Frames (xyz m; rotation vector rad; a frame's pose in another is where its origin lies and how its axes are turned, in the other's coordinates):
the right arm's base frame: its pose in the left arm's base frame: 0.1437 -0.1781 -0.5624 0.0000 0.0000 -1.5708
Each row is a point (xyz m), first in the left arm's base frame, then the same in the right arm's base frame.
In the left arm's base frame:
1: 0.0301 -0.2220 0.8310
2: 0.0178 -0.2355 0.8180
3: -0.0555 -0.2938 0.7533
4: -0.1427 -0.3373 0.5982
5: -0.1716 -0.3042 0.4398
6: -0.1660 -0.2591 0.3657
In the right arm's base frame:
1: 0.0439 -0.1136 1.3934
2: 0.0574 -0.1259 1.3804
3: 0.1157 -0.1992 1.3157
4: 0.1592 -0.2864 1.1606
5: 0.1261 -0.3153 1.0022
6: 0.0810 -0.3097 0.9281

